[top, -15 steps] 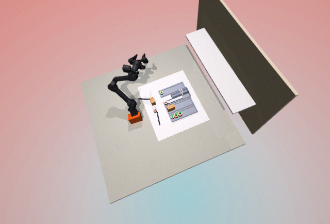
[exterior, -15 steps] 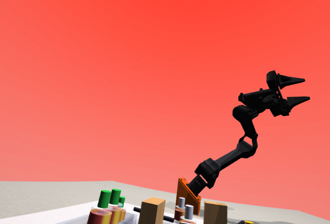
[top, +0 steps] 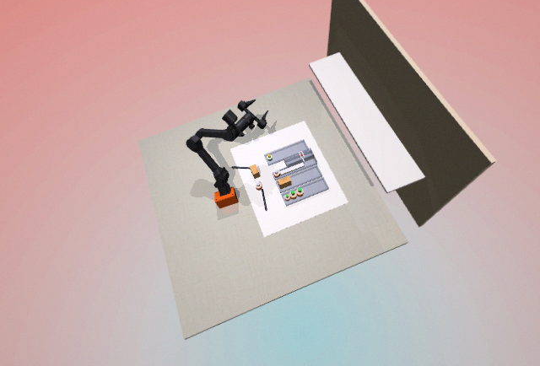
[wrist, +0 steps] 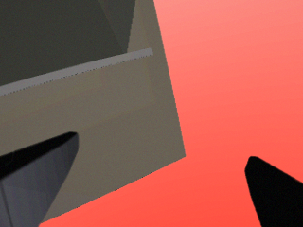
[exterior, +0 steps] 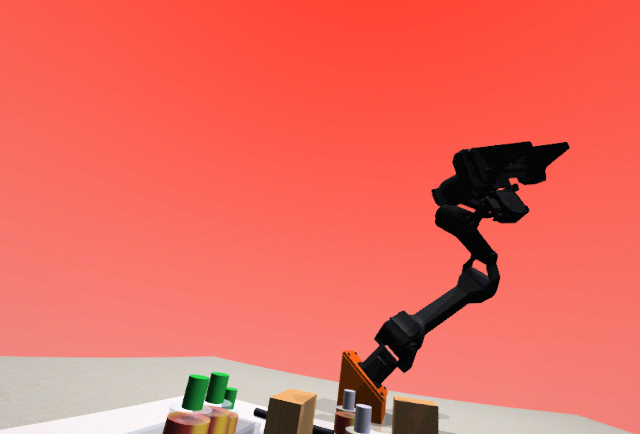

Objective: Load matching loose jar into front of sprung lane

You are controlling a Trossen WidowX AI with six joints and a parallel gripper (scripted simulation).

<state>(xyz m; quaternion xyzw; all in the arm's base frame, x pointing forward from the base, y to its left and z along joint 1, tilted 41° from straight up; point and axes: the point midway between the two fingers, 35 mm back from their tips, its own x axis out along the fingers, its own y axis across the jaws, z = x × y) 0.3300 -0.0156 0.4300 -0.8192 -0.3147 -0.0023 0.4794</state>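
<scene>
Right now the wooden block is 38 cm below my gripper tip, 19 cm to the right of it and 14 cm behind it. Round my gripper tip: white shelf 49 cm ahead, 21 cm to the right, 5 cm below; then pusher 37 cm below, 21 cm to the right, 9 cm ahead.
</scene>
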